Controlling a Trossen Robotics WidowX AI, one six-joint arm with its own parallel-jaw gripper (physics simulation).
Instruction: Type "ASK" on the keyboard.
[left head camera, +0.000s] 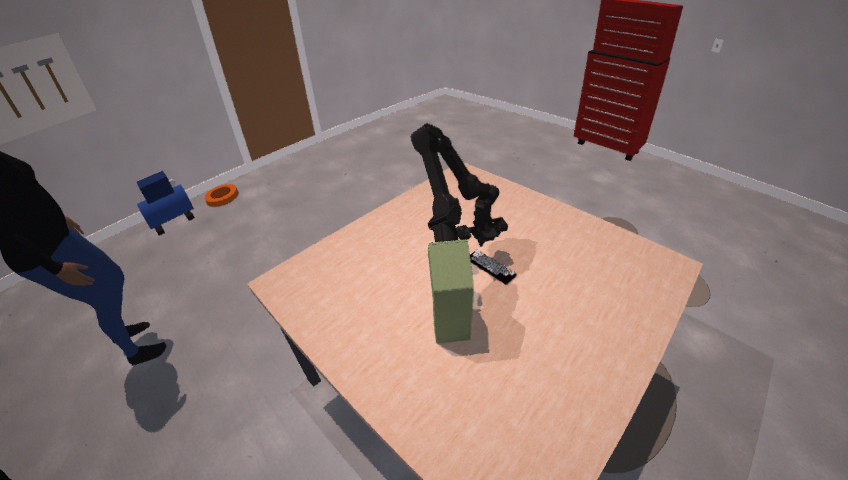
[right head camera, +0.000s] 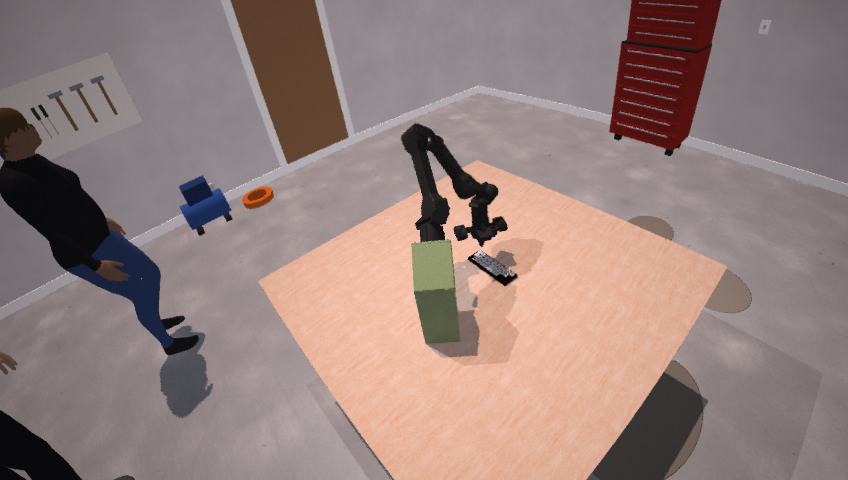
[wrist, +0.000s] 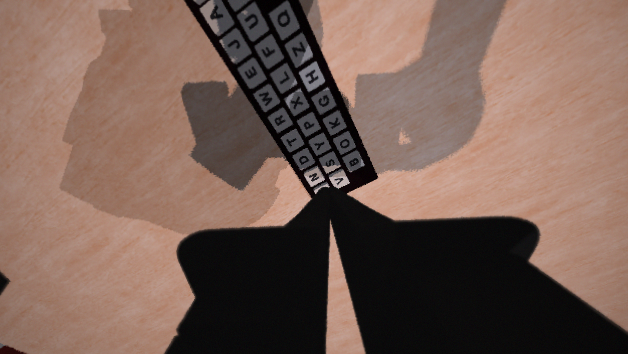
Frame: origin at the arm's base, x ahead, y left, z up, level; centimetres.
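Seen in the pictures: gripper, between the fingertips: (left head camera: 480, 246) (right head camera: 481, 246) (wrist: 328, 193); arm's base, origin of its link: (left head camera: 446, 246) (right head camera: 432, 246).
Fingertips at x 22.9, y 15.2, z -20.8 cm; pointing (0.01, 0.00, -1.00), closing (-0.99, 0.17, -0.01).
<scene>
Offsets run from my fingertips to a thing's middle. Level surfaces: height alone.
A small black keyboard {dy -6.1, dx +1.1, dz -5.8 cm} (left head camera: 492, 266) (right head camera: 492, 268) (wrist: 300, 90) with grey letter keys lies on the table. In the wrist view the A key {dy -11.8, dx +4.8, dz -5.2 cm} (wrist: 216, 13) is at the top, the S key {dy -0.2, dx -0.6, dz -5.2 cm} (wrist: 330, 163) is near the lower end and the K key {dy -3.5, dx -1.6, dz -5.2 cm} (wrist: 334, 122) is in the row to the right. My gripper (left head camera: 482, 242) (right head camera: 482, 242) (wrist: 328, 193) is shut with nothing between the fingers. It hangs above the keyboard's far-left end, and its tips cover part of the last key beside N in the wrist view.
A tall green block (left head camera: 452, 297) (right head camera: 437, 297) stands on the wooden table {dz -6.7 cm} (left head camera: 571, 356) (right head camera: 571, 368), in front of the arm's base and left of the keyboard. A person (left head camera: 89, 261) (right head camera: 127, 261) stands on the floor left of the table. A red tool cabinet (left head camera: 621, 89) (right head camera: 660, 83) stands at the back right.
</scene>
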